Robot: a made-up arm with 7 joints. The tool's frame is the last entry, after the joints. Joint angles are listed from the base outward. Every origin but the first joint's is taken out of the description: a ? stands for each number. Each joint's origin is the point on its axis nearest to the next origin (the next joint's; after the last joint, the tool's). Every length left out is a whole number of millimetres.
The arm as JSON. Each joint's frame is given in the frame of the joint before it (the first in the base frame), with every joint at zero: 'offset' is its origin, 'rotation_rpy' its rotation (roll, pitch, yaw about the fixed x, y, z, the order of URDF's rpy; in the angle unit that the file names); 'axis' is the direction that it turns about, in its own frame. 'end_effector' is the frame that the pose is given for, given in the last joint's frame.
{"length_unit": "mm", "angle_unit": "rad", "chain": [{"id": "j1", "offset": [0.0, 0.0, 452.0], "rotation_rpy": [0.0, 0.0, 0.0], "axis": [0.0, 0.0, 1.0]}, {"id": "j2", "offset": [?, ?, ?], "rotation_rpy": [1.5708, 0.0, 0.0], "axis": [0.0, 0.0, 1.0]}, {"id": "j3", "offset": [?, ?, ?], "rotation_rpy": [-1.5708, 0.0, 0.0], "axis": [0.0, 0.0, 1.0]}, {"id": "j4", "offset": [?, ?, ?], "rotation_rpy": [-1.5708, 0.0, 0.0], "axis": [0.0, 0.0, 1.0]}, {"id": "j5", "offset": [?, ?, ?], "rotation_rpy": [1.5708, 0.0, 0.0], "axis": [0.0, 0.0, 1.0]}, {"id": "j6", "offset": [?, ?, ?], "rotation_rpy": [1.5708, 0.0, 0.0], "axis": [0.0, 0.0, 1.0]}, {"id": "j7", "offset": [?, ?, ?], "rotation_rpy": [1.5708, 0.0, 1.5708], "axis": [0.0, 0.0, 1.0]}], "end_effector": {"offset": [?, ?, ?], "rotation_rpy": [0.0, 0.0, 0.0]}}
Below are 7 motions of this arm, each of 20 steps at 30 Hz.
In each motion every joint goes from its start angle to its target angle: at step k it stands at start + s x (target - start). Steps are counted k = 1, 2, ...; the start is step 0. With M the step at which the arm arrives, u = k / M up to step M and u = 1 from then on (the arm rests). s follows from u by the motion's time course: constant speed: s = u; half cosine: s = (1 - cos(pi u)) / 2; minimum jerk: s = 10 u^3 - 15 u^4 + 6 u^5.
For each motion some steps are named. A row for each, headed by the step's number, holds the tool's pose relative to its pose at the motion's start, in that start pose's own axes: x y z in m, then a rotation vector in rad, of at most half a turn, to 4 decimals.
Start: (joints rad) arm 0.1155 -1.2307 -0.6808 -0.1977 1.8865 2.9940 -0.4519
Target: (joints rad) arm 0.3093 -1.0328 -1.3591 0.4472 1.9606 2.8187 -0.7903
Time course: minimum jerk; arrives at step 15
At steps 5, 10, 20:
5: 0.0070 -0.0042 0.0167 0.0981 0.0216 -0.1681
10: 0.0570 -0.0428 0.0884 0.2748 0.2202 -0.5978
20: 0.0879 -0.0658 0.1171 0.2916 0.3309 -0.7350

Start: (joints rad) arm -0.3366 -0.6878 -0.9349 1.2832 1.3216 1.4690 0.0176
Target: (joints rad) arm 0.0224 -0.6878 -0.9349 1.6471 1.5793 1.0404 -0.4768
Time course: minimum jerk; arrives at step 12
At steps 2, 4, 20:
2: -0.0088 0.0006 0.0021 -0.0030 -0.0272 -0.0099
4: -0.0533 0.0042 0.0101 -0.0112 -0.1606 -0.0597
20: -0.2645 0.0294 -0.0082 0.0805 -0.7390 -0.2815

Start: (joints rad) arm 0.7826 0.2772 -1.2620 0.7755 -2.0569 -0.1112 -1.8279
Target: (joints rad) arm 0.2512 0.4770 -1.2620 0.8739 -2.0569 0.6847 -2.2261
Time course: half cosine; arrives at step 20
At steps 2, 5, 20:
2: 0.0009 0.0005 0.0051 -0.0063 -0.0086 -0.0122
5: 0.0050 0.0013 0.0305 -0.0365 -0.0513 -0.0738
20: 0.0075 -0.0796 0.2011 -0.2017 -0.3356 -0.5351

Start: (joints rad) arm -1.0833 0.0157 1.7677 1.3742 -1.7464 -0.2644 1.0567
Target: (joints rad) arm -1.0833 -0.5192 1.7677 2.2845 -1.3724 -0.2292 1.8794
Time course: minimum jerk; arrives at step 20
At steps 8, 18, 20:
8: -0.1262 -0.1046 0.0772 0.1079 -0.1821 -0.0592
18: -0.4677 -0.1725 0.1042 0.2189 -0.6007 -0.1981
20: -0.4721 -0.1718 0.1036 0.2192 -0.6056 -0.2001

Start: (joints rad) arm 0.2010 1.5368 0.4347 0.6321 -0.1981 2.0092 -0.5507
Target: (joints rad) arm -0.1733 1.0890 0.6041 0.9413 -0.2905 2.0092 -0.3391
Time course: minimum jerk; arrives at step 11
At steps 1, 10, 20:
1: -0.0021 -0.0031 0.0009 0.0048 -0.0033 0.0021
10: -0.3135 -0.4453 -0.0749 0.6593 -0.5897 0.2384
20: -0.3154 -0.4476 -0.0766 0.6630 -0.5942 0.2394

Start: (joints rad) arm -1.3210 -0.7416 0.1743 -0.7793 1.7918 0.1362 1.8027
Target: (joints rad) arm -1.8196 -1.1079 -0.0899 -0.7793 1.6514 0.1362 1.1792
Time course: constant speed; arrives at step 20
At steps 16, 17, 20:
16: 0.1077 0.0826 -0.2907 -0.0551 0.7051 -0.2906
17: 0.1083 0.0905 -0.3119 -0.0679 0.7467 -0.3044
20: 0.1053 0.1165 -0.3760 -0.1124 0.8685 -0.3413

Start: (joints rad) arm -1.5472 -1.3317 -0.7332 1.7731 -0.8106 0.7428 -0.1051
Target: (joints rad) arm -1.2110 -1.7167 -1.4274 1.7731 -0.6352 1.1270 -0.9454
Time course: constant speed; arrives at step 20
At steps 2, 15, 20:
2: -0.0017 0.0060 0.0014 -0.0428 -0.0225 -0.0642
15: -0.0395 0.0564 -0.0670 -0.3797 -0.2288 -0.4536
20: -0.0607 0.0665 -0.1311 -0.5313 -0.3487 -0.5902

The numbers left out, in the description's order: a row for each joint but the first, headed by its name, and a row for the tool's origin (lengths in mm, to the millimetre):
j2: 0.0 -85.0 0.0
j3: 0.0 445.0 0.0
j4: 18.0 45.0 0.0
j5: -14.0 -358.0 0.0
j6: 0.0 -140.0 0.0
j7: 22.0 159.0 0.0
tool: 0.0 0.0 0.0

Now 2 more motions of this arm.
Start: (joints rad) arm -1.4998 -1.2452 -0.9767 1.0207 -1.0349 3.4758 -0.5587
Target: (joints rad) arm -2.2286 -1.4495 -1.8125 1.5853 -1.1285 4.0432 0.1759
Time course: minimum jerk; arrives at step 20
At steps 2, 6, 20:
2: 0.0002 -0.0022 -0.0054 0.0062 -0.0058 0.0121
6: 0.0128 -0.0371 -0.1033 0.1029 -0.1196 0.2354
20: 0.3033 -0.0448 -0.4869 0.1221 -0.9688 1.4314

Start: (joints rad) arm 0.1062 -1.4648 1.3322 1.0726 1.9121 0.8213 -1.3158
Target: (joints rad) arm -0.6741 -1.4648 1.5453 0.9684 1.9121 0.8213 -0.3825
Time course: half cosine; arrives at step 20
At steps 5, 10, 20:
5: 0.0611 -0.0552 -0.0093 0.0781 0.0868 0.0795
10: 0.1886 -0.2040 -0.0651 0.3128 0.2399 0.2557
20: 0.2975 -0.4349 -0.2160 0.7123 0.2969 0.4479

